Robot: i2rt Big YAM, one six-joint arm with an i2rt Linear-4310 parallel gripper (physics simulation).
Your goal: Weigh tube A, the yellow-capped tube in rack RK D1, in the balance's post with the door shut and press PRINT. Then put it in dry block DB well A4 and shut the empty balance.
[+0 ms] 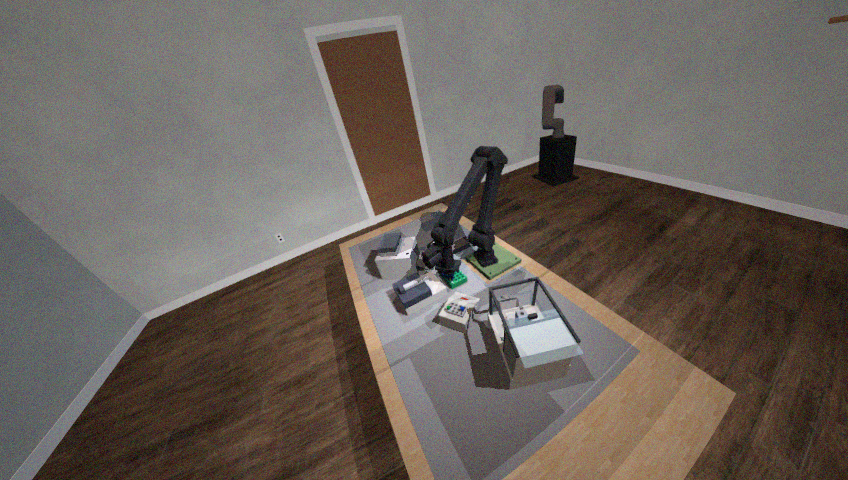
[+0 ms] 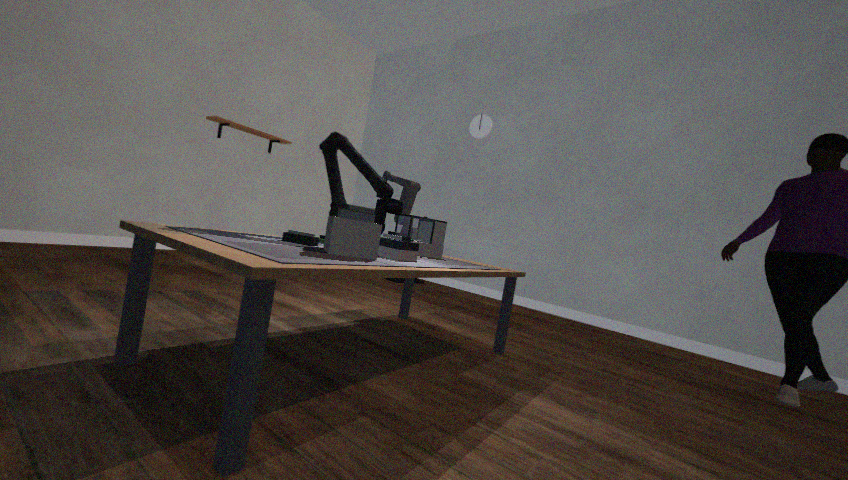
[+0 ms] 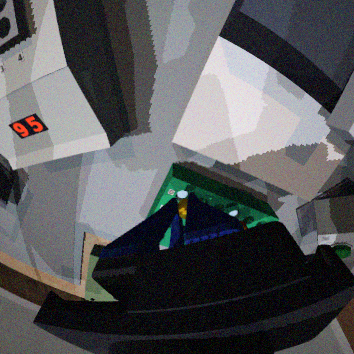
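Pixels of known places: gripper, between the fingertips: (image 1: 450, 279) (image 3: 184, 200); arm's base, origin of its link: (image 1: 485, 258).
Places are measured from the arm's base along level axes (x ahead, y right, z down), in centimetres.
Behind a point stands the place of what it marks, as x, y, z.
Rack RK D1 (image 1: 457, 280) {19.0, -9.8, -1.6} (image 3: 200, 181) {23.0, -8.2, -0.2} is green and stands by the arm's base. My gripper (image 1: 449, 273) {21.8, -9.3, -2.7} (image 3: 184, 200) {21.8, -9.3, -2.7} is low over it, its blue fingertips closed around tube A, whose yellow cap (image 3: 183, 207) {21.9, -9.5, -3.8} shows between them. The tube is upright, apparently in the rack; its body is hidden. The balance (image 1: 544, 343) {11.9, -57.9, -19.2} is a glass-walled box with dark rails; its post area (image 1: 526, 313) {7.7, -44.7, -13.1} has no tube visible, and the door's position is unclear. The dry block (image 1: 395, 256) (image 3: 55, 117) is white, with a red 95 display; well A4 cannot be made out. PRINT is not readable.
A keypad box (image 1: 455, 310) {26.4, -28.0, -5.3} with coloured buttons stands between rack and balance. A white device with a dark lid (image 1: 414, 292) {39.2, -13.1, -6.3} (image 3: 300, 40) {33.2, -11.7, -6.3} stands beside the rack. The arm's green base plate (image 1: 498, 261) {-4.4, -5.4, 0.0} is behind the rack. A person (image 2: 806, 220) stands away from the table.
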